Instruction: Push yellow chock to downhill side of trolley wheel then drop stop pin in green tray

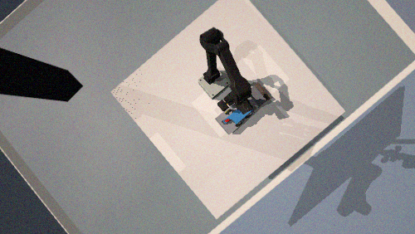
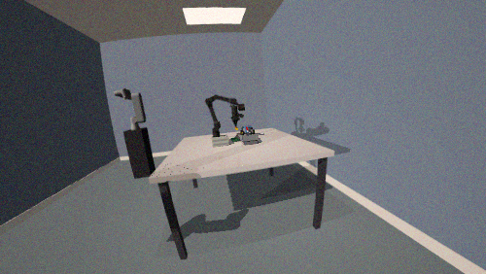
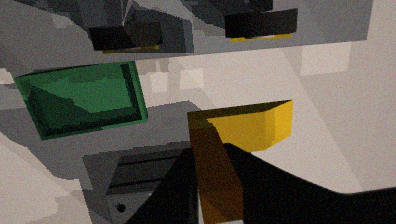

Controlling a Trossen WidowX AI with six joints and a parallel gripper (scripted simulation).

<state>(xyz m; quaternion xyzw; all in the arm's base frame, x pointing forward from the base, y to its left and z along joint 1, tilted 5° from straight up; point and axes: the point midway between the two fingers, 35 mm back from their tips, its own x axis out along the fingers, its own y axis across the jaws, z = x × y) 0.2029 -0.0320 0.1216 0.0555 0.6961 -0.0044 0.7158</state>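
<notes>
My gripper tip is now 110 mm to the left of the red-headed stop pin, 80 mm short of it and 40 mm above it. From my gripper tip the other things lie so: grey ramp 120 mm below, 110 mm ahead, 10 mm to the right; yellow chock 20 mm to the right, 10 mm below; blue trolley 110 mm ahead, 60 mm below, 10 mm to the right.
</notes>
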